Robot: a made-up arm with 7 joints. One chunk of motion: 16 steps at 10 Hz.
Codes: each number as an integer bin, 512 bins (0 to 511) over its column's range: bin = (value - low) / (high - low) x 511, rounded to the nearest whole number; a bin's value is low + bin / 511 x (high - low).
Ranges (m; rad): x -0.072..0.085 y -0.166..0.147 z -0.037..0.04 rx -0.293..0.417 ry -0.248..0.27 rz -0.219..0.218
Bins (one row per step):
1: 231 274 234 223 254 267
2: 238 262 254 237 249 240
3: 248 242 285 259 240 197
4: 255 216 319 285 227 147
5: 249 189 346 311 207 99
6: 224 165 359 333 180 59
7: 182 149 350 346 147 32
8: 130 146 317 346 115 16
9: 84 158 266 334 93 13
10: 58 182 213 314 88 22
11: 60 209 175 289 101 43
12: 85 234 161 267 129 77
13: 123 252 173 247 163 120
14: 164 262 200 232 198 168
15: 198 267 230 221 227 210
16: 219 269 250 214 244 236
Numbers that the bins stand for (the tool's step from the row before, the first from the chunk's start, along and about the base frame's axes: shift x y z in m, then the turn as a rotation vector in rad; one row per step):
1: -0.00103 0.00183 -0.00174 0.01684 0.00948 0.00933
2: 0.00112 -0.00552 0.00127 0.03630 0.00441 -0.01376
3: 0.00420 -0.01777 0.00595 0.06686 -0.00471 -0.05053
4: 0.00635 -0.03369 0.01107 0.10299 -0.01789 -0.09329
5: 0.00450 -0.05023 0.01514 0.13911 -0.03816 -0.13434
6: -0.00318 -0.06493 0.01710 0.16968 -0.06553 -0.16854
7: -0.01608 -0.07473 0.01574 0.18774 -0.09899 -0.19163
8: -0.03206 -0.07657 0.01077 0.18774 -0.13142 -0.20532
9: -0.04619 -0.06922 0.00308 0.17107 -0.15373 -0.20788
10: -0.05418 -0.05452 -0.00490 0.14328 -0.15879 -0.20019
11: -0.05357 -0.03798 -0.01063 0.10855 -0.14562 -0.18223
12: -0.04588 -0.02267 -0.01274 0.07798 -0.11723 -0.15315
13: -0.03421 -0.01164 -0.01093 0.05019 -0.08277 -0.11638
14: -0.02161 -0.00552 -0.00686 0.02935 -0.04729 -0.07533
15: -0.01117 -0.00246 -0.00234 0.01406 -0.01789 -0.03941
16: -0.00471 -0.00123 0.00067 0.00434 -0.00066 -0.01718

